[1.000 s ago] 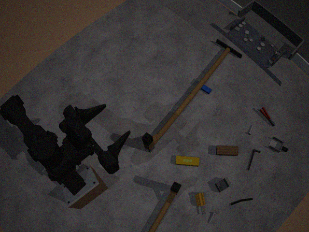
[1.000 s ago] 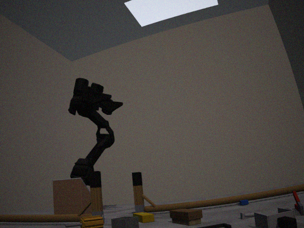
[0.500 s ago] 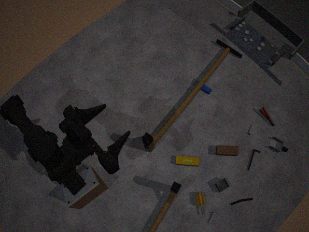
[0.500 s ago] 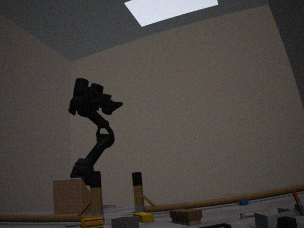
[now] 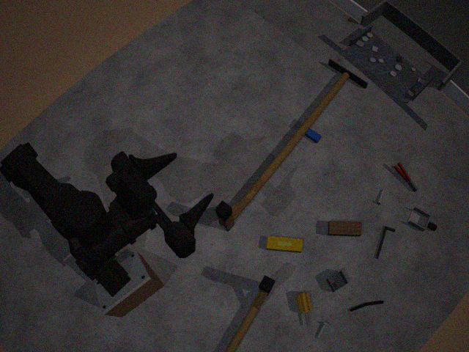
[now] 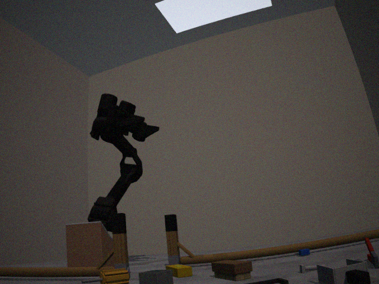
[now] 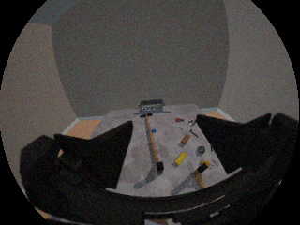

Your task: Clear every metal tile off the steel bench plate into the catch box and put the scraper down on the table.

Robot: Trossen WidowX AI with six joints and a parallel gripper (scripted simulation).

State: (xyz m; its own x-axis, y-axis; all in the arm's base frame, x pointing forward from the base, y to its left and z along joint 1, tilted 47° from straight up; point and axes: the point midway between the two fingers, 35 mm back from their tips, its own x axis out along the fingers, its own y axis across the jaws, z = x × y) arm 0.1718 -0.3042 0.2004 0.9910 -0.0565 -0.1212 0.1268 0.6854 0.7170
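Now: gripper tip 32 cm short of the long scraper, 1 cm to the right of it and 35 cm above it. Also, from my gripper tip: grey box: 10 cm ahead, 31 cm to the right, 41 cm below; yellow-handled tool: 29 cm to the right, 40 cm below; yellow block: 8 cm ahead, 15 cm to the right, 40 cm below.
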